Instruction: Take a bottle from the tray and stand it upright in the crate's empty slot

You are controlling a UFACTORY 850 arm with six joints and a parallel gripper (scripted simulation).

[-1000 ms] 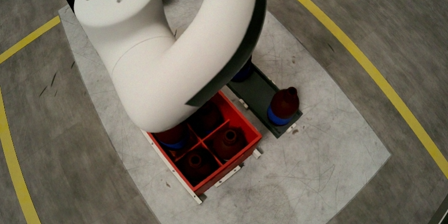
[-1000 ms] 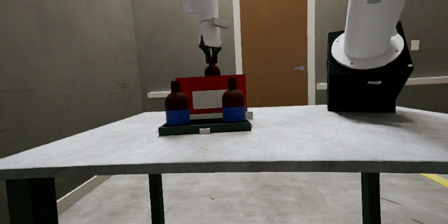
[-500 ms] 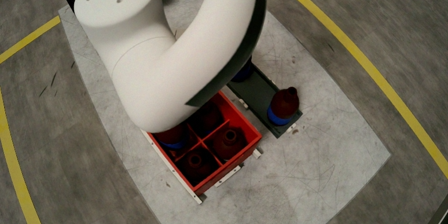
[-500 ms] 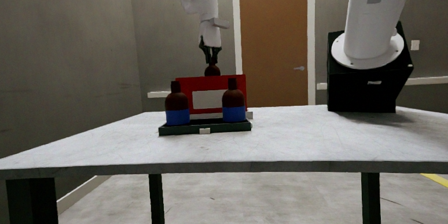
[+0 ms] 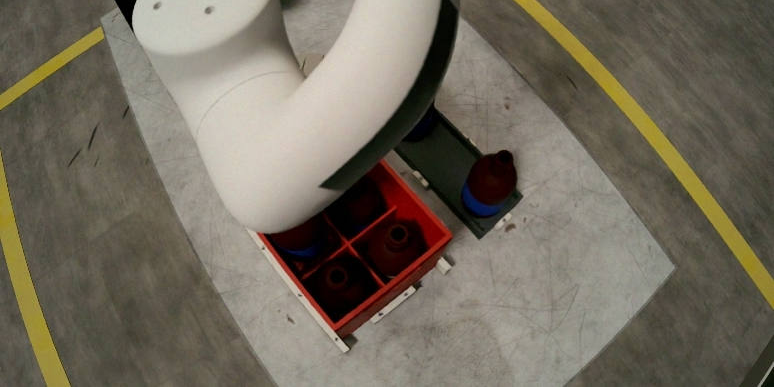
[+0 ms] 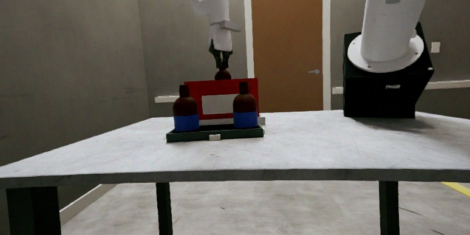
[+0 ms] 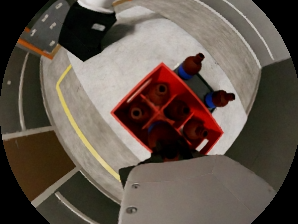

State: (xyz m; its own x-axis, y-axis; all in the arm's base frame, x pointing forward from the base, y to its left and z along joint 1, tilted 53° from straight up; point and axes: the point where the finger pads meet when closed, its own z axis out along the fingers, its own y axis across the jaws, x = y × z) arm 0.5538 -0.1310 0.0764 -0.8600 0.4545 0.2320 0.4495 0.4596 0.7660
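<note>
Now: the crate 1 cm behind my hand, 4 cm to the left of it and 17 cm below it. Round my hand: dark grey tray 6 cm behind, 26 cm to the left, 24 cm below.
</note>
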